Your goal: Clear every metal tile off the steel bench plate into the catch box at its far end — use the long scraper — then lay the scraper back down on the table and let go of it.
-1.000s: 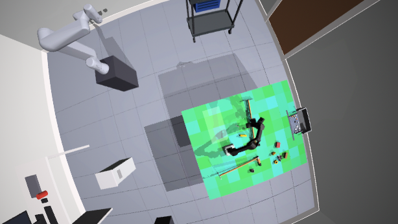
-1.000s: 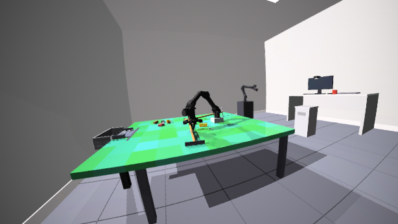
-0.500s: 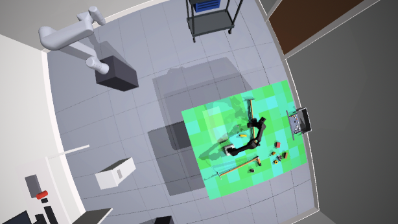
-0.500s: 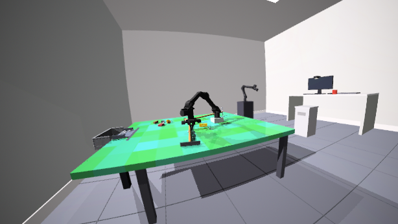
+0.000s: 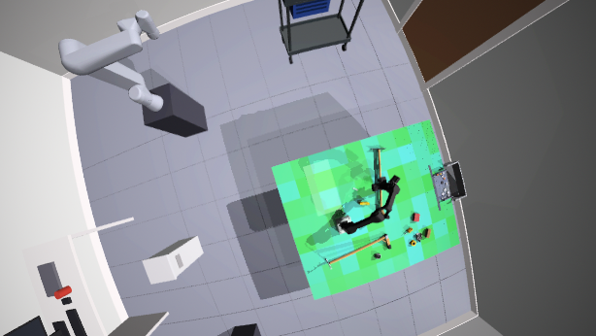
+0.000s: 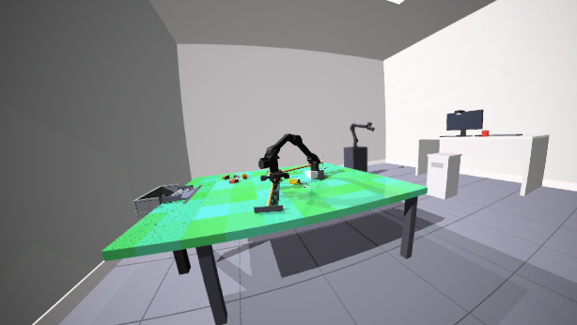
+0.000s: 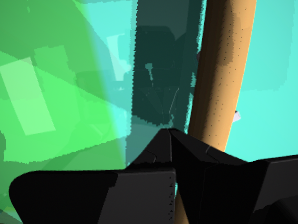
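Now: gripper tip 30 mm short of the long scraper, 20 mm to the right of it and 50 mm below it. Round my gripper tip: red block: 310 mm ahead, 400 mm to the right; red-handled tool: 80 mm behind, 290 mm to the right, 10 mm below; yellow piece: 160 mm behind, 120 mm to the right, 10 mm above.
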